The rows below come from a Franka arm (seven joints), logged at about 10 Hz.
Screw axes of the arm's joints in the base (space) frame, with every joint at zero. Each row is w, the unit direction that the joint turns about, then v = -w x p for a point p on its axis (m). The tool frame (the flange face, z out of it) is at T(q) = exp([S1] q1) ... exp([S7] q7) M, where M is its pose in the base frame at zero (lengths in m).
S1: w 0 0 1 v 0.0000 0.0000 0.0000
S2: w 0 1 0 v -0.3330 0.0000 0.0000
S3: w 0 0 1 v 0.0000 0.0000 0.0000
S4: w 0 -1 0 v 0.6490 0.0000 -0.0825
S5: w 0 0 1 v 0.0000 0.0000 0.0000
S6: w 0 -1 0 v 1.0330 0.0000 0.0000
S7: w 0 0 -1 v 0.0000 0.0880 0.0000
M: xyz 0.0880 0.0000 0.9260 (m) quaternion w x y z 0 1 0 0
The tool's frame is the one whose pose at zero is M.
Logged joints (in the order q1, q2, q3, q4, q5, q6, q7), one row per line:
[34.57, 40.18, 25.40, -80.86, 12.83, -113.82, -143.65]
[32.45, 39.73, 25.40, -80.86, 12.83, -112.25, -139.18]
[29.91, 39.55, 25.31, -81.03, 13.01, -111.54, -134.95]
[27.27, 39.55, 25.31, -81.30, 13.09, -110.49, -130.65]
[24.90, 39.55, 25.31, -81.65, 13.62, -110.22, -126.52]
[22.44, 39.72, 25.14, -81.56, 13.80, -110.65, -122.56]
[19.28, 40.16, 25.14, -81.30, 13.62, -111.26, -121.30]
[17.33, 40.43, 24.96, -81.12, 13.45, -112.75, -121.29]
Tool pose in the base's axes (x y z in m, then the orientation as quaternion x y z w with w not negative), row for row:
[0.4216, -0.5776, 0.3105, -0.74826, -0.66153, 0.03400, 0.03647]
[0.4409, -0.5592, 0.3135, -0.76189, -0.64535, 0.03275, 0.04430]
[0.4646, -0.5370, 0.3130, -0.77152, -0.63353, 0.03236, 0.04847]
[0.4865, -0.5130, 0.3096, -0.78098, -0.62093, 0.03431, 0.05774]
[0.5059, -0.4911, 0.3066, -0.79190, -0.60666, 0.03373, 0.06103]
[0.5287, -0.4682, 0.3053, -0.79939, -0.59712, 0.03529, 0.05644]
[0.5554, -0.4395, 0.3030, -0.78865, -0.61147, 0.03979, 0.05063]
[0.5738, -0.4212, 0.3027, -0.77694, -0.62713, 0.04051, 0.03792]
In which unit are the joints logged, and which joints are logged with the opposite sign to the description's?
The joints are logged in degrees. Opposite sign: q1, q3, q6.
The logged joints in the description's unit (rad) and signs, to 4 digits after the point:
[-0.6034, 0.7013, -0.4433, -1.4113, 0.2239, 1.9865, -2.5072]
[-0.5664, 0.6934, -0.4433, -1.4113, 0.2239, 1.9591, -2.4291]
[-0.5220, 0.6903, -0.4417, -1.4142, 0.2271, 1.9467, -2.3553]
[-0.4760, 0.6903, -0.4417, -1.4190, 0.2285, 1.9284, -2.2803]
[-0.4346, 0.6903, -0.4417, -1.4251, 0.2377, 1.9237, -2.2082]
[-0.3917, 0.6932, -0.4388, -1.4235, 0.2409, 1.9312, -2.1391]
[-0.3365, 0.7009, -0.4388, -1.4190, 0.2377, 1.9419, -2.1171]
[-0.3025, 0.7056, -0.4356, -1.4158, 0.2347, 1.9679, -2.1169]

